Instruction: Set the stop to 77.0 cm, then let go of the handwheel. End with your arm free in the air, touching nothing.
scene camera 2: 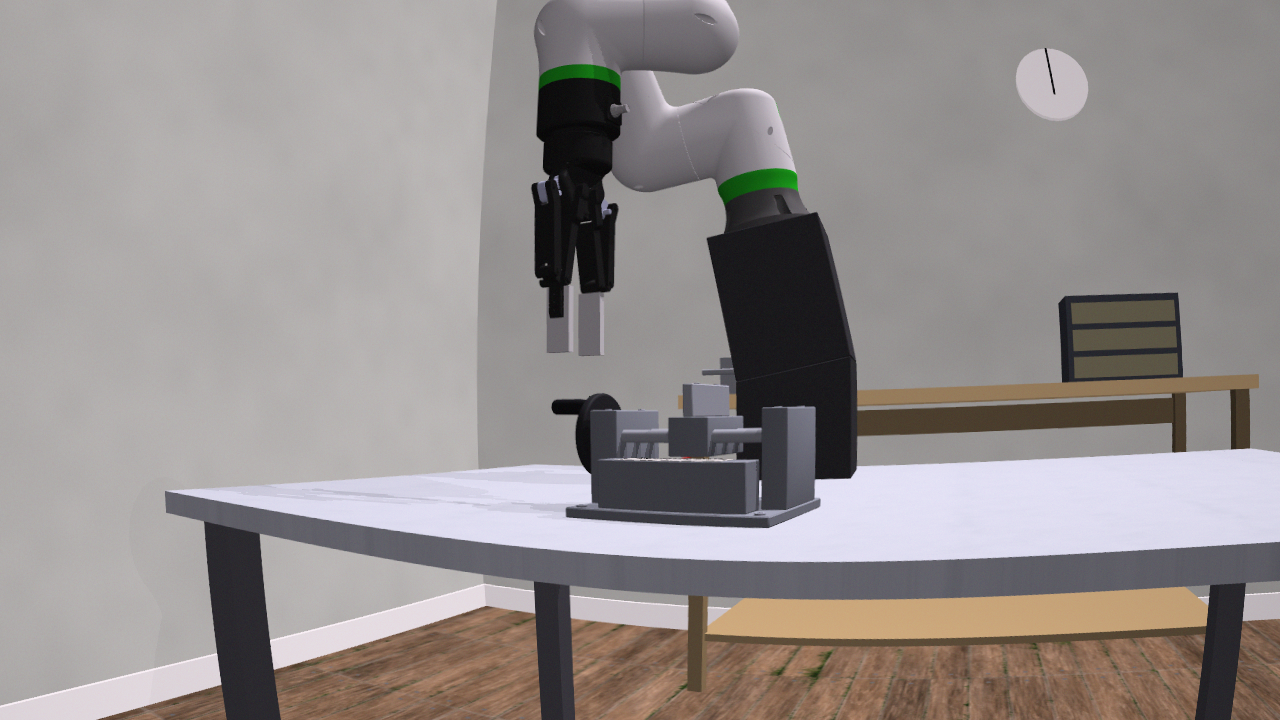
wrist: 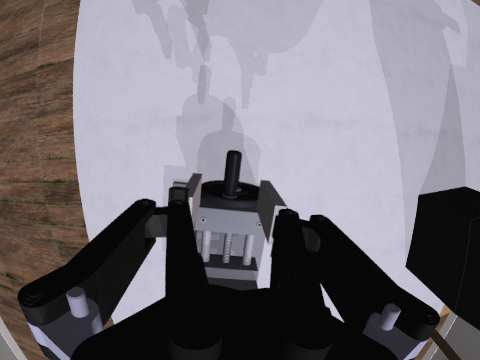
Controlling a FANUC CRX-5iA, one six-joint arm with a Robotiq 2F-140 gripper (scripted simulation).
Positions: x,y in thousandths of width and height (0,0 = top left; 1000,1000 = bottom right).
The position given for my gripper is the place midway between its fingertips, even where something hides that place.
Scene:
my gripper: scene camera 2 450,491; wrist 480,535

